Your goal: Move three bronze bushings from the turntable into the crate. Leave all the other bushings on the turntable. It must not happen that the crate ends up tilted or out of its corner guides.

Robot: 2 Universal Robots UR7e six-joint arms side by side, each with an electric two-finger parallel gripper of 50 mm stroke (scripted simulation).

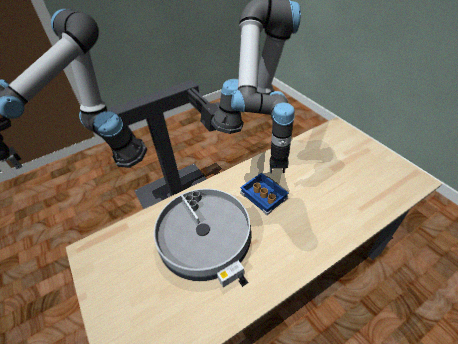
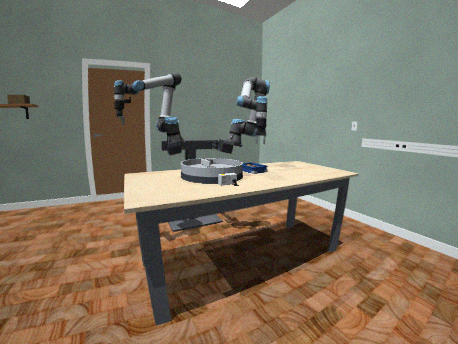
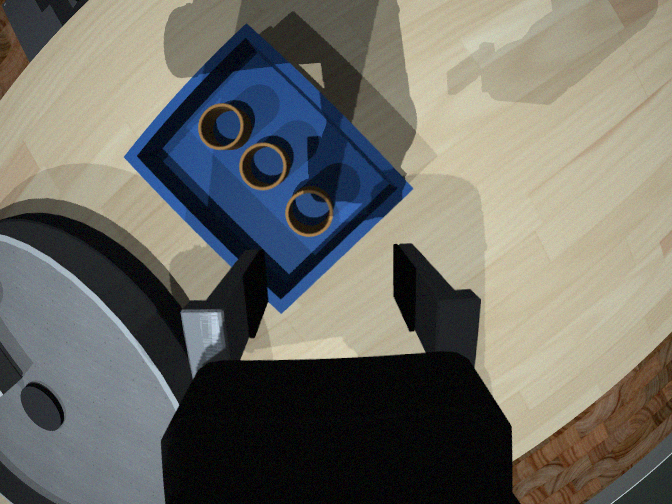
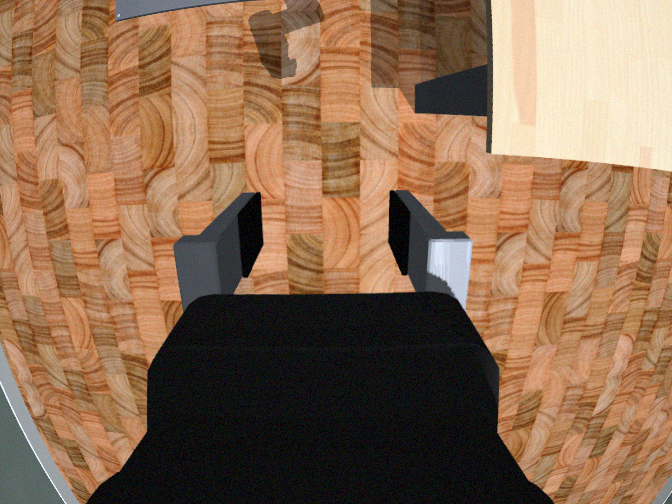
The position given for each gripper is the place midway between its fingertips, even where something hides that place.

In view: the left gripper (image 3: 329, 273), the right gripper (image 4: 325, 217), a blue crate (image 1: 273, 188), a bronze bushing (image 3: 246, 173), a bronze bushing (image 3: 304, 230), a bronze bushing (image 3: 206, 123) and a turntable (image 3: 80, 374).
The blue crate is seen too in image 3 (image 3: 204, 186). Image 4 does not show the blue crate: it is out of frame.
